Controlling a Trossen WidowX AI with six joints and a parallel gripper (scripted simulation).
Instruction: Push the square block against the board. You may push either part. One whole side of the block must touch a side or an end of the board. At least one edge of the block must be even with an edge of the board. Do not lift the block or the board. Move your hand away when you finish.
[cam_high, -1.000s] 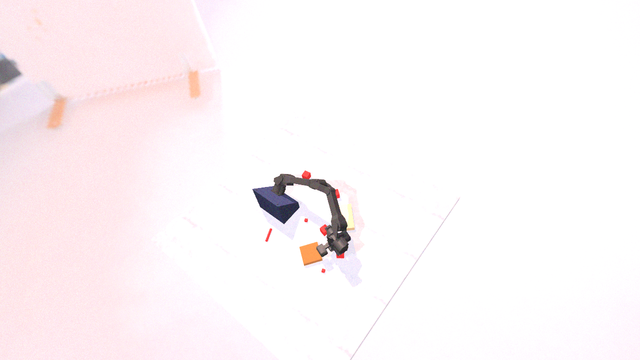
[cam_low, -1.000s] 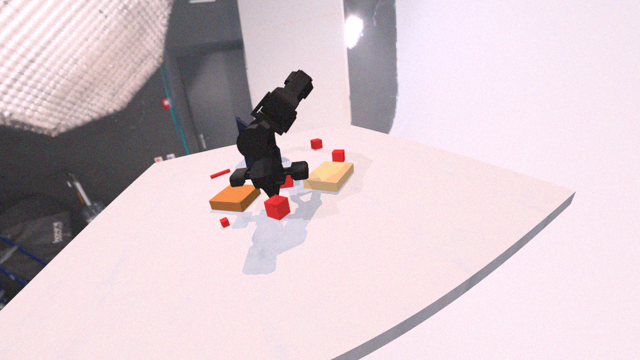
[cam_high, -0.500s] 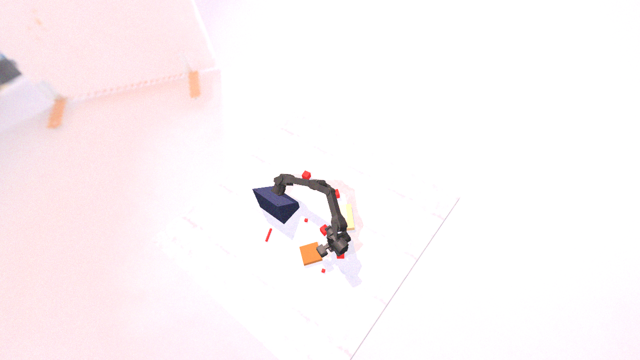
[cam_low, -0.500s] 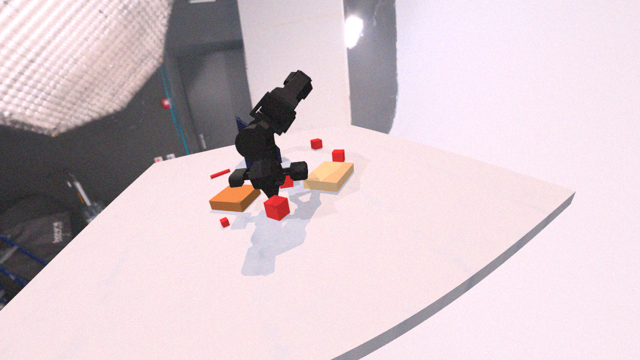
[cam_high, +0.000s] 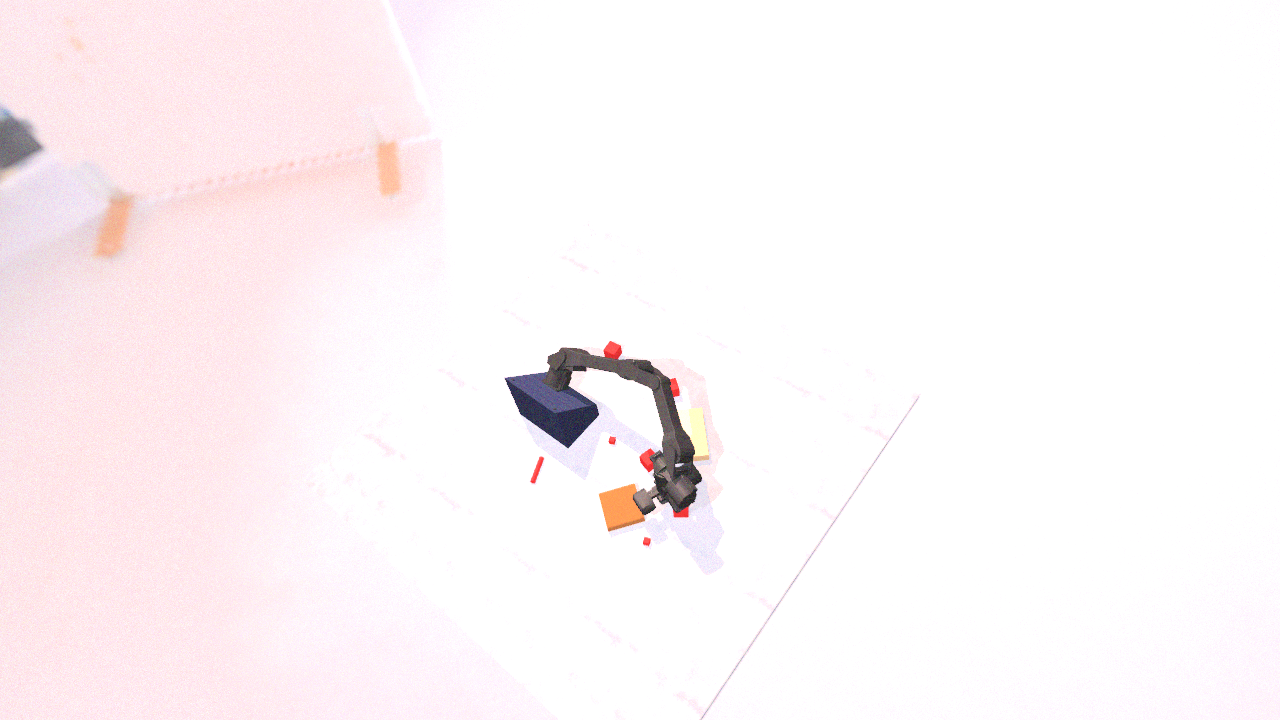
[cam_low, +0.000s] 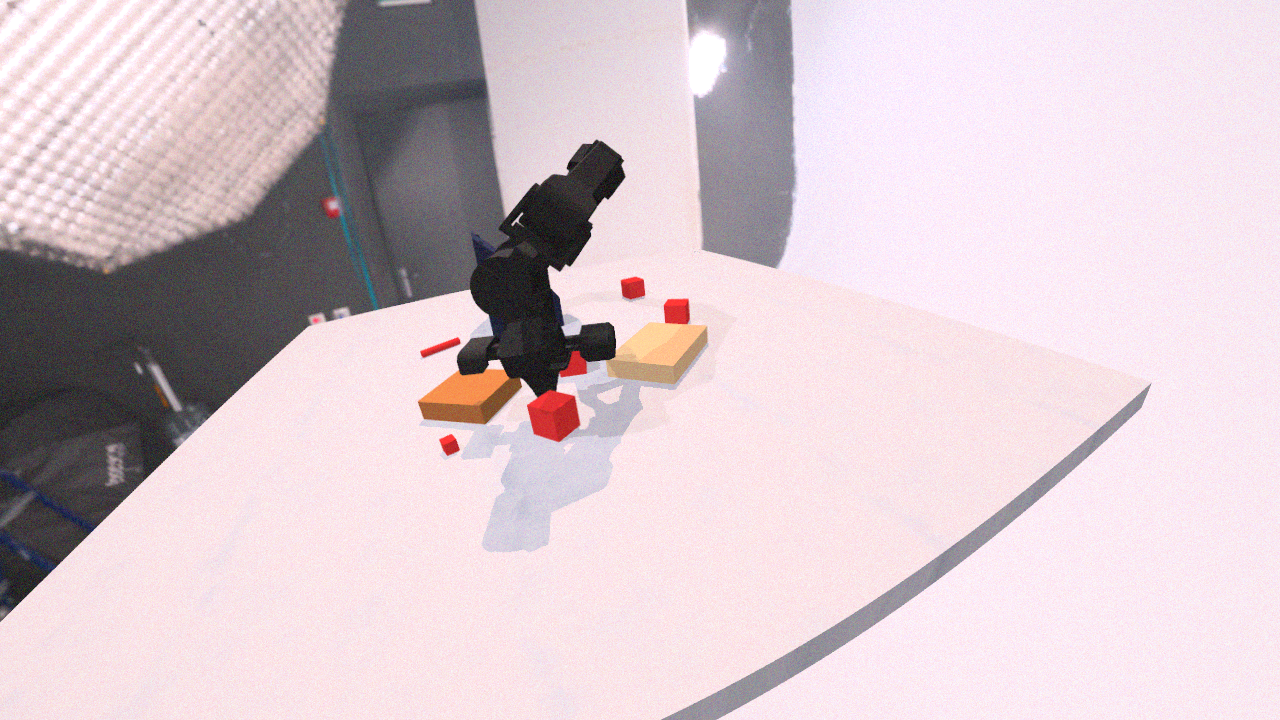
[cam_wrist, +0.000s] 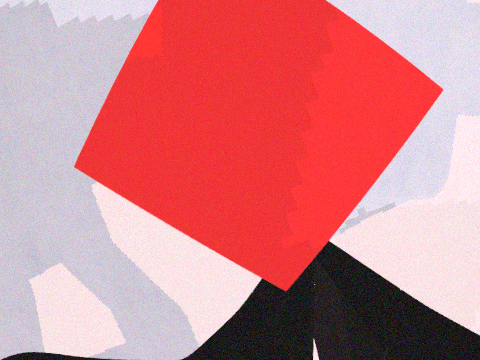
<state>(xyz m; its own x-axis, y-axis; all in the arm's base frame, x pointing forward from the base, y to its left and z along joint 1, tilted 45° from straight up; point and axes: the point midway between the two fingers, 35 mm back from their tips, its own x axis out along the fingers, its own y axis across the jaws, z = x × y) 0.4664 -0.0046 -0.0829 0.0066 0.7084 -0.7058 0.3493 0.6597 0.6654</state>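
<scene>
Now: the tan board 19 cm to the left of my gripper tip, 8 cm behind it and 1 cm above it. Also, from my gripper tip: orange square block 10 cm to the right, 9 cm behind, 1 cm above; red stick 36 cm behind, 15 cm to the right.
</scene>
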